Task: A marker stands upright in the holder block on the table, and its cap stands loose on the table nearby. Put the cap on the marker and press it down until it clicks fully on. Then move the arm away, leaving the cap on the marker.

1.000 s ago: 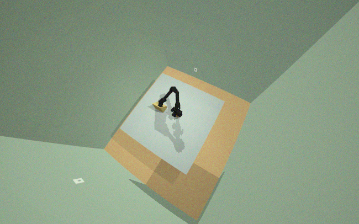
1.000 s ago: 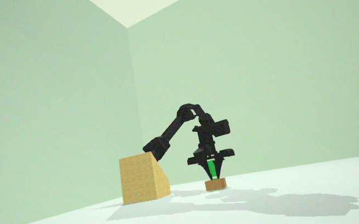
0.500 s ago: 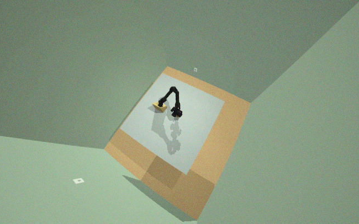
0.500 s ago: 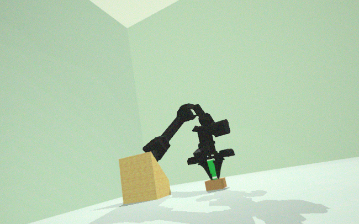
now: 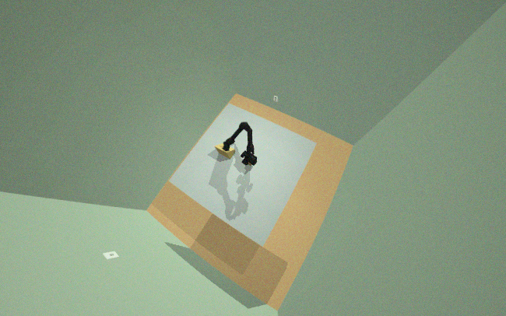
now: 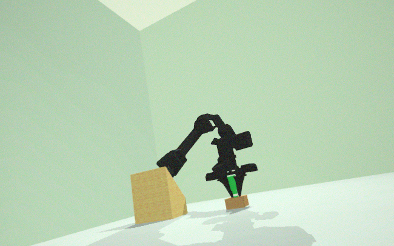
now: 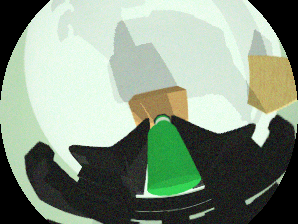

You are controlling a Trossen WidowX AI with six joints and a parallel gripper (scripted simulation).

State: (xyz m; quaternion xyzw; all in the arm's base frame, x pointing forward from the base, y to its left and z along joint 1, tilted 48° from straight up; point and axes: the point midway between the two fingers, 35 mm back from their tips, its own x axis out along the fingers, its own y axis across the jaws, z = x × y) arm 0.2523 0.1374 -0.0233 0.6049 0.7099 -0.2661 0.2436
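My gripper tip is 5 cm below the green cap. Round my gripper tip: tan holder block: 2 cm below.
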